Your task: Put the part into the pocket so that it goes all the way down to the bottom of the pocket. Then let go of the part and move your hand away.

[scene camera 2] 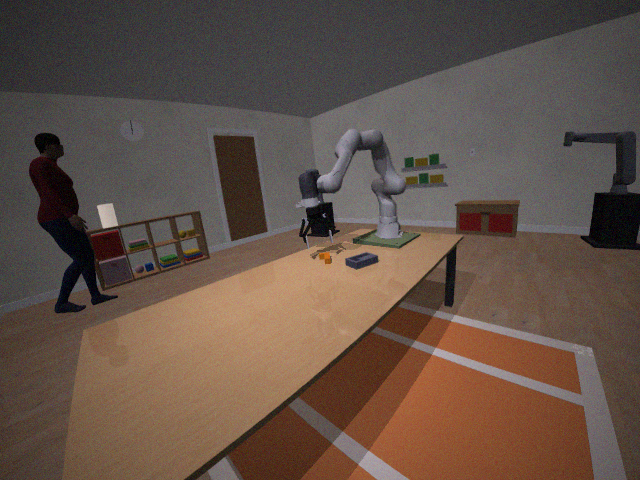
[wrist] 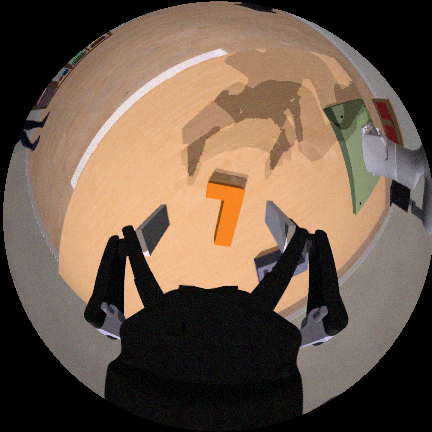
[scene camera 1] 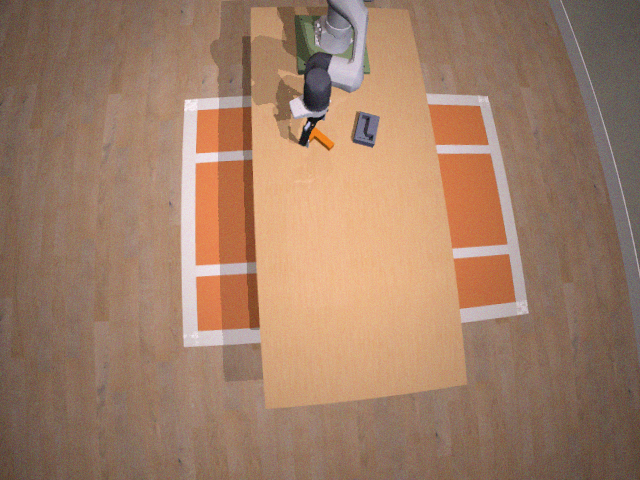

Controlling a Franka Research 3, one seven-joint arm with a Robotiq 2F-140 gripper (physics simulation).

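Note:
The part, an orange L-shaped block [scene camera 1: 323,140] [scene camera 2: 327,259] [wrist: 230,215], lies flat on the table, its long arm lengthwise between the fingers in the wrist view. My gripper [scene camera 1: 305,141] [scene camera 2: 319,242] [wrist: 215,212] is open and empty above the part, with one finger on each side of it in the wrist view. The pocket is an L-shaped recess in a blue-grey block [scene camera 1: 356,135] [scene camera 2: 361,260] [wrist: 266,269] that stands right of the part in scene camera 1. In the wrist view the right finger hides some of this block.
The light wood table [scene camera 1: 361,289] [scene camera 2: 206,361] carries the arm's green base plate [scene camera 1: 305,51] [scene camera 2: 410,238] [wrist: 353,165] at its far end. The arm's shadow falls on the table near the part. A person [scene camera 2: 56,191] stands on the floor beyond the table, near a low shelf unit.

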